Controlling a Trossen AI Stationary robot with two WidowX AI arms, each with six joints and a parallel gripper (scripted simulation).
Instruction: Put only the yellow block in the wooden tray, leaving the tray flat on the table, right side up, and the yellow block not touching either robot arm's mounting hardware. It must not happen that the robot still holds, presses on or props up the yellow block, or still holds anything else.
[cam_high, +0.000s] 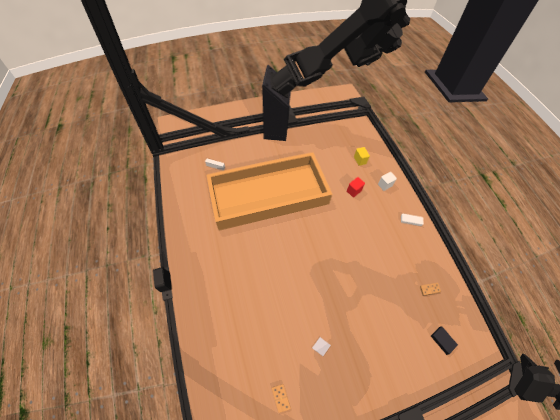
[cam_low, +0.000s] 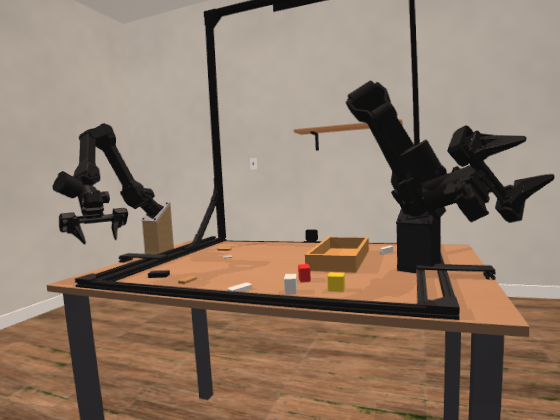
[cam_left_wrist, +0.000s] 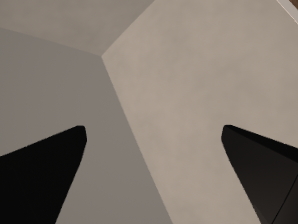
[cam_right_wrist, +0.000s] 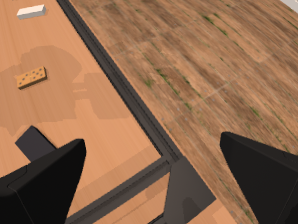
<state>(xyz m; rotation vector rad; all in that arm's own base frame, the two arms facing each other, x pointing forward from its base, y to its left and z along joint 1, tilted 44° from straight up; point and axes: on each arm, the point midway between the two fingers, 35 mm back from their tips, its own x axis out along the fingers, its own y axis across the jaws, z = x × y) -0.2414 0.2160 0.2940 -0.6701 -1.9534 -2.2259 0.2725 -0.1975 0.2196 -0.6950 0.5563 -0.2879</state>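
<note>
Right now the yellow block is 15 cm behind my left hand, 36 cm to the right of it and 26 cm below it. From my left hand the other things lie so: white block: 11 cm behind, 46 cm to the right, 26 cm below; then red block: 21 cm behind, 47 cm to the right, 26 cm below; then wooden tray: 45 cm behind, 44 cm to the right, 27 cm below.
</note>
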